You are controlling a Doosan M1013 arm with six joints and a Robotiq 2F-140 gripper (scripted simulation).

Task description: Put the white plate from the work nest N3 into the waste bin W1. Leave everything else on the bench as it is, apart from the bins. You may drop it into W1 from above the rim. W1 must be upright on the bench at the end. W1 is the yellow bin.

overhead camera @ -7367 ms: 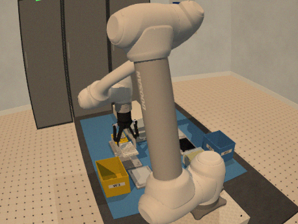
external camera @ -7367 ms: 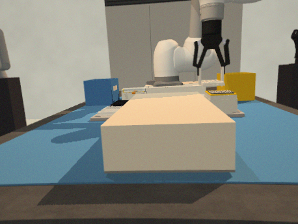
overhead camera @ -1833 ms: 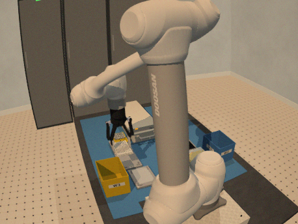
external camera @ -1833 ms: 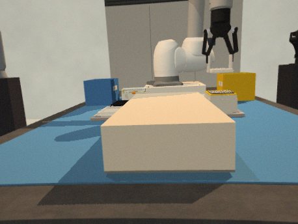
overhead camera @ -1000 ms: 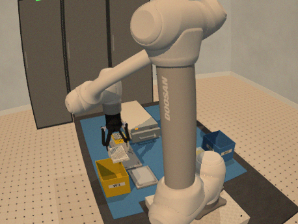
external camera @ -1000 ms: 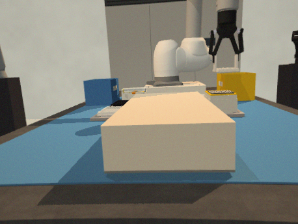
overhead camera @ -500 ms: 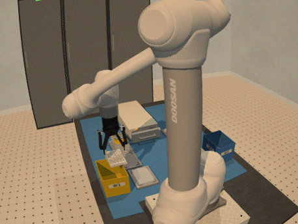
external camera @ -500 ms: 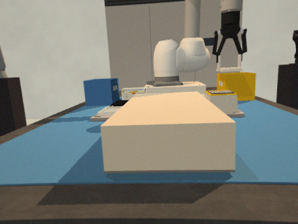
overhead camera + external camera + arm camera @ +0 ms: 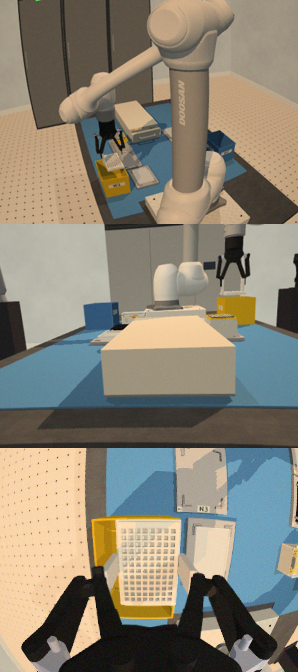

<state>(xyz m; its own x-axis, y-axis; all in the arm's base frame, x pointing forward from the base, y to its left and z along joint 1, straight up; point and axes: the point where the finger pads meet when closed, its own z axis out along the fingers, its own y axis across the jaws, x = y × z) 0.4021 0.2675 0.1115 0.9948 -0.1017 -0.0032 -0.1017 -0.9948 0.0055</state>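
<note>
Now: hand 3 cm past the yellow bin W1, 2 cm to the right of it and 13 cm above it. Also, from my hand: white plate: 2 cm below; then flat tray: 4 cm behind, 14 cm to the right, 15 cm below; then yellow well plate: 30 cm ahead, 16 cm to the right, 11 cm below.
</note>
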